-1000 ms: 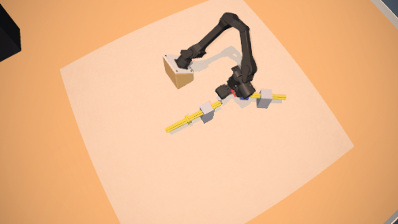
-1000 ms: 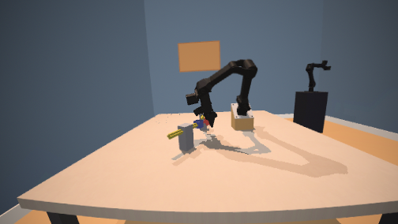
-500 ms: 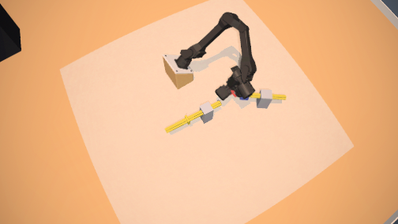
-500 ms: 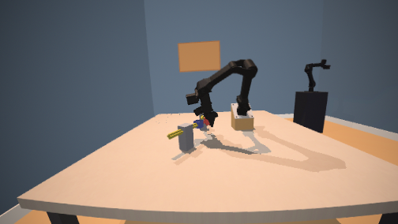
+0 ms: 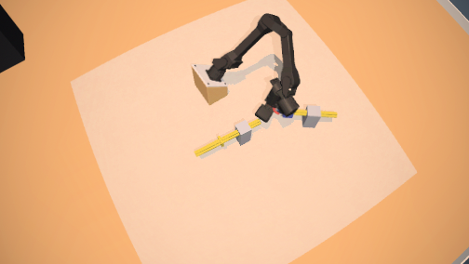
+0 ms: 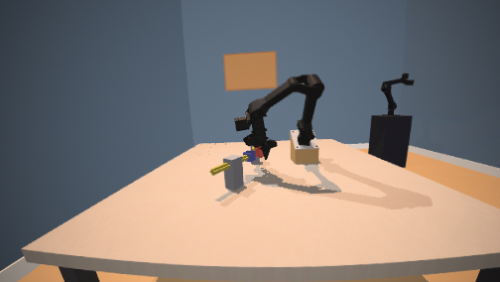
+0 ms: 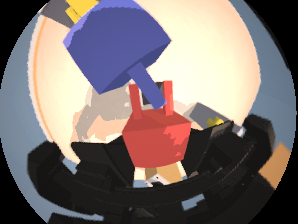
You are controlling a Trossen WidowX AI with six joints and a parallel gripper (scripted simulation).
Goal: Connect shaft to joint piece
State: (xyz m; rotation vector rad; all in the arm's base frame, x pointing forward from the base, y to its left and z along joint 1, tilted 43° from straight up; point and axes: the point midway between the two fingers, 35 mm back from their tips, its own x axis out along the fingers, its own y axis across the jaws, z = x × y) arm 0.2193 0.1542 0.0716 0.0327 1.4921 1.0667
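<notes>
Right now the red joint piece is 20 mm ahead of my gripper tip, 10 mm to the left of it and 40 mm above it.
</notes>
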